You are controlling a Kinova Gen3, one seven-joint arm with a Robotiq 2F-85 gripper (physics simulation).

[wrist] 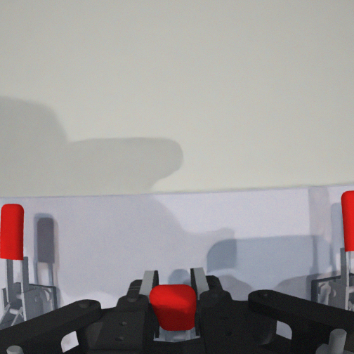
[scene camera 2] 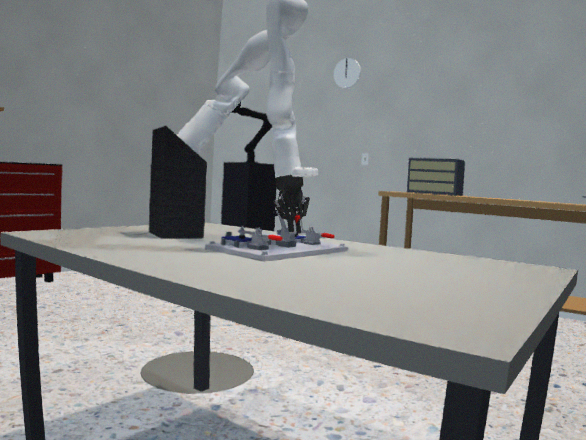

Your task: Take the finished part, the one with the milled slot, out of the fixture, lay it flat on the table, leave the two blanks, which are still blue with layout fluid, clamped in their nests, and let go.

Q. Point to a fixture plate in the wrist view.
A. At 88,246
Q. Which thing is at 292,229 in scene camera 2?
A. My gripper.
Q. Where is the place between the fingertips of my gripper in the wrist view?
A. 174,285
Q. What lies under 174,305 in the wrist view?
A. A red clamp handle.
